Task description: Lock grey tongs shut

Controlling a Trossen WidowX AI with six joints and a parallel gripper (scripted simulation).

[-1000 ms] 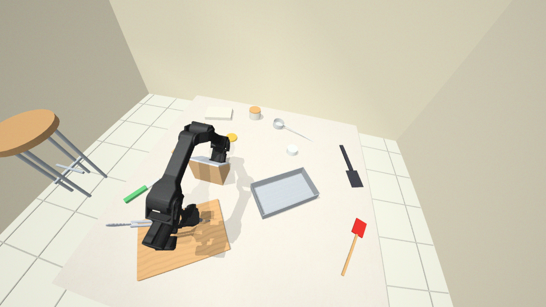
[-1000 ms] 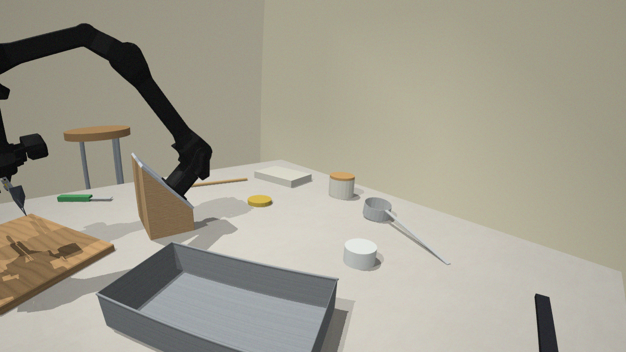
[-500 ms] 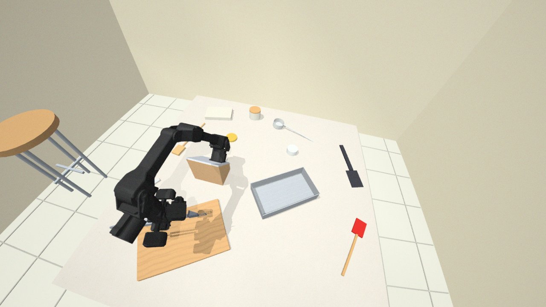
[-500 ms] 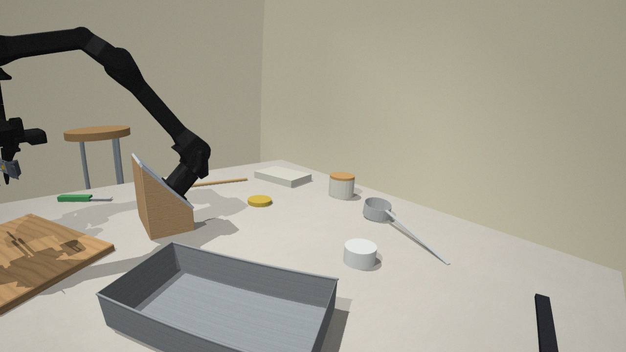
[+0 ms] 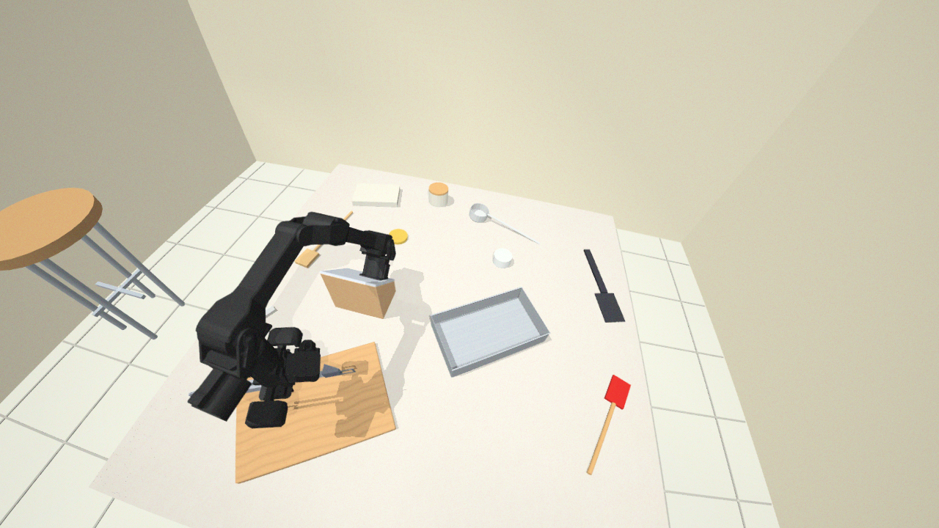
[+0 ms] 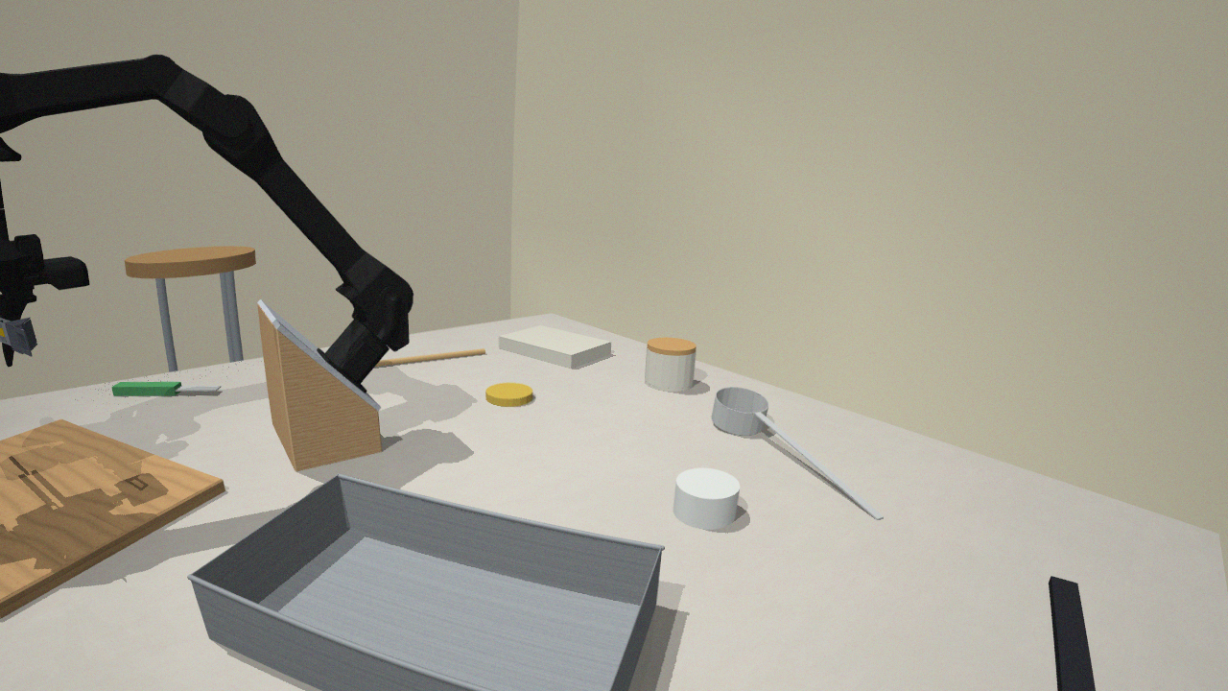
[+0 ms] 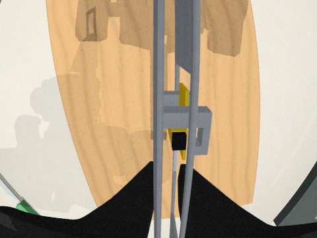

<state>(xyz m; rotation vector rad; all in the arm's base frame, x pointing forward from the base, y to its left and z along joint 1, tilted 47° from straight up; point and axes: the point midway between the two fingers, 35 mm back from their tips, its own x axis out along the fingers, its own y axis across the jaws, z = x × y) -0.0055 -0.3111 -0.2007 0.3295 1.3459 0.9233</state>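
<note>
The yellow lock piece is 40 mm ahead of my gripper tip, 20 mm to the left of it and 40 mm above it. Round my gripper tip: grey roasting tin 380 mm ahead, 340 mm to the left, 120 mm below; wooden board 140 mm below; green-handled knife 300 mm behind, 140 mm to the left, 140 mm below.
</note>
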